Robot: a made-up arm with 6 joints.
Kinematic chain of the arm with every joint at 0, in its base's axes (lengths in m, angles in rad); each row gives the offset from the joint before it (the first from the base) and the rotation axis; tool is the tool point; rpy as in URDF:
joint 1: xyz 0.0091 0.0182 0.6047 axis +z
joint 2: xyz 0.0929 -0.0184 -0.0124 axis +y
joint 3: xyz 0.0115 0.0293 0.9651 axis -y
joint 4: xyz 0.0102 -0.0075 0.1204 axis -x
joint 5: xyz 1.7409 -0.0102 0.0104 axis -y
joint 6: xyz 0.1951 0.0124 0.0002 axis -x
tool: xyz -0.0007 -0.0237 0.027 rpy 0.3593 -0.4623 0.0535
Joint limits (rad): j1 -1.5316..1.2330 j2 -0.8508..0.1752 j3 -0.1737..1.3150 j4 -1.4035..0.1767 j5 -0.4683..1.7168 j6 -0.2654..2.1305
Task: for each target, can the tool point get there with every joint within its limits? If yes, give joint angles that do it. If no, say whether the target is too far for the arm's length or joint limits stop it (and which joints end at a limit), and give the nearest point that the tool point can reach.
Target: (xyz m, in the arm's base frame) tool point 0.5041 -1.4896 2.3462
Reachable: yes | joints -1.2253 -0.2903 0.0493 -0.9409 0.2563 1.6097
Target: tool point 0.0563 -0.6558 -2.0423
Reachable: no: joint limits stop it (at a limit: joint 2, joint 3, joint 4, joint 5, joint 6) | nearest point 0.1557 -2.0751 0.9220 | short by 3.288 m
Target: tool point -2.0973 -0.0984 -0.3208
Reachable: no: joint limits stop it (at a limit: joint 2, joint 3, joint 5) | nearest point -1.8221 -0.0832 2.4563 | short by 2.791 m
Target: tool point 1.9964 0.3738 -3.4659
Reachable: no: too far | nearest point 2.0747 0.3878 0.9220 | short by 4.389 m
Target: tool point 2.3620 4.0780 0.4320
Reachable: no: too far | nearest point 1.0959 1.8935 1.0653 | short by 2.603 m
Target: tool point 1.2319 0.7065 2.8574
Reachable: yes | joints 0.4826 -0.1492 0.5276 -0.5276 -0.2703 1.7015
